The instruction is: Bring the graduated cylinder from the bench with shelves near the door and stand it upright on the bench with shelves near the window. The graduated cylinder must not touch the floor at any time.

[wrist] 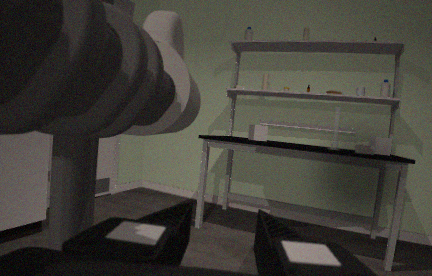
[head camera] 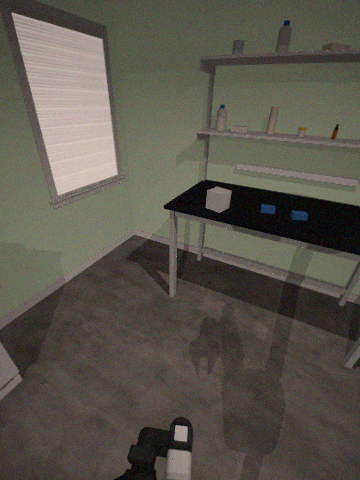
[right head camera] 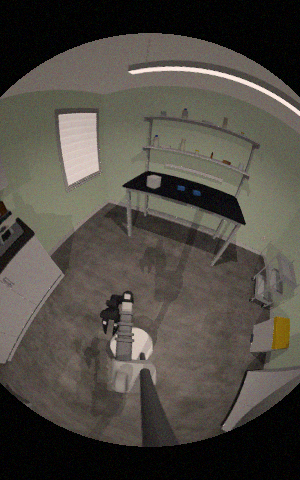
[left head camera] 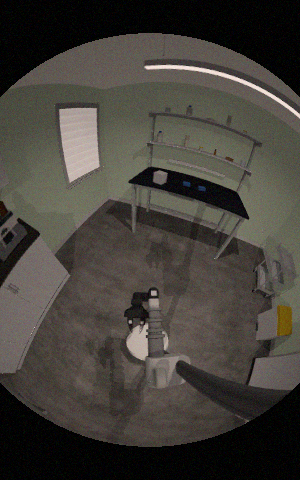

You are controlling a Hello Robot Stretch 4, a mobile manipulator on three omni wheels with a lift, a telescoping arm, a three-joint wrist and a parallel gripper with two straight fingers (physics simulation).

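Places are measured from the robot's base along level axes (x right, y back, z down), in metres.
Pixels of known places: gripper, fingertip midpoint: [wrist: 223,225] [right head camera: 108,334] [left head camera: 135,333]; robot's base, origin of the base link: [right head camera: 132,344] [left head camera: 146,340].
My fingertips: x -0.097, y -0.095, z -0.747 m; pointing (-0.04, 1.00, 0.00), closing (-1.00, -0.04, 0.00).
Note:
Ahead of a thing's pixels: the offset from my fingertips to its top centre. Level surfaces: height alone.
The graduated cylinder [wrist: 337,125] is a tall, faint clear tube standing upright on the black-topped bench with shelves {dz +0.012 m} [wrist: 300,146] in the wrist view, right of its middle; it is far beyond my gripper. My gripper [wrist: 223,225] [left head camera: 136,328] [right head camera: 110,330] is open, its two dark fingers apart with no object between them. In the head camera its fingertips do not show. The bench with shelves near the window [head camera: 255,202] [left head camera: 220,200] [right head camera: 215,202] has a black top and stands right of the window [head camera: 75,110]. No graduated cylinder can be made out on it.
A pale box {dx +0.239, dy -1.515, dz -0.270 m} [head camera: 218,199] and two blue blocks {dx +0.584, dy -1.503, dz -0.180 m} [head camera: 268,209] {dx +0.770, dy -1.426, dz -0.180 m} [head camera: 299,215] lie on the window bench; bottles stand on its shelves. A white cabinet [left head camera: 35,300] is at the left, a cart [right head camera: 260,290] and a yellow-lidded bin {dx +1.839, dy +0.344, dz +0.324 m} [right head camera: 281,333] at the right. A pale box [wrist: 258,132] stands on the other bench.

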